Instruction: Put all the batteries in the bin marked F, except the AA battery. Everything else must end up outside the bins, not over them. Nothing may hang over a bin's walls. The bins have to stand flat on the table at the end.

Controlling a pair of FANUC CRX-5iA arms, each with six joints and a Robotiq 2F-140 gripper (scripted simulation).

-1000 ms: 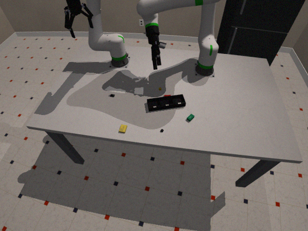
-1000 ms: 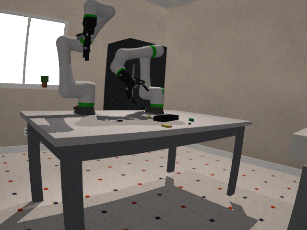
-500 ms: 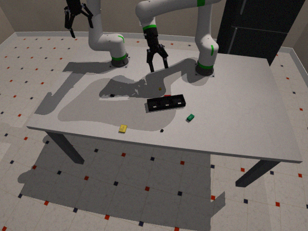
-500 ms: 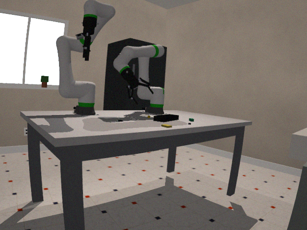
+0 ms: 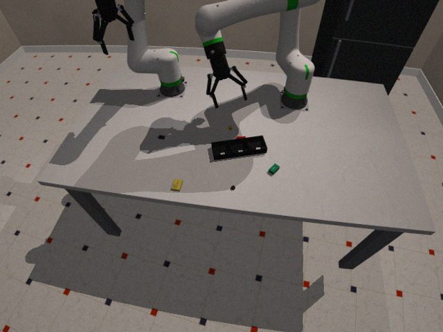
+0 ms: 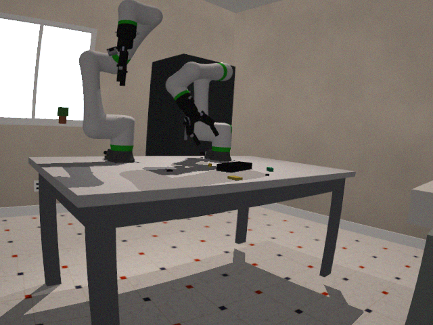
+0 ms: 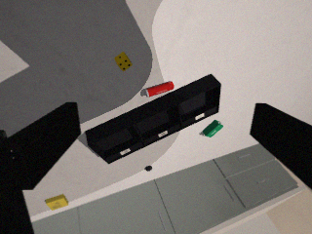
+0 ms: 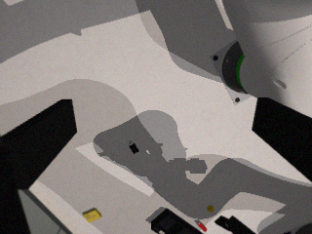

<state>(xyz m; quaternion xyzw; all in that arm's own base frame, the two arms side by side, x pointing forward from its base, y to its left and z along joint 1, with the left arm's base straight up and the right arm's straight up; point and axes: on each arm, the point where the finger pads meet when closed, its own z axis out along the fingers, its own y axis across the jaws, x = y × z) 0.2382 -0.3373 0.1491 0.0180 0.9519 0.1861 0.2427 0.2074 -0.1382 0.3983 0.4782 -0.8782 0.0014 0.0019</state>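
Now: the green 9 V battery 250 mm ahead of my left hand, 240 mm to the left of it and 140 mm below it. From my left hand the other things lie so: three joined black bins 160 mm ahead, 130 mm below, 70 mm to the left; then red cylindrical battery 140 mm below, 90 mm ahead, 60 mm to the left; then yellow die 140 mm below, 30 mm ahead.
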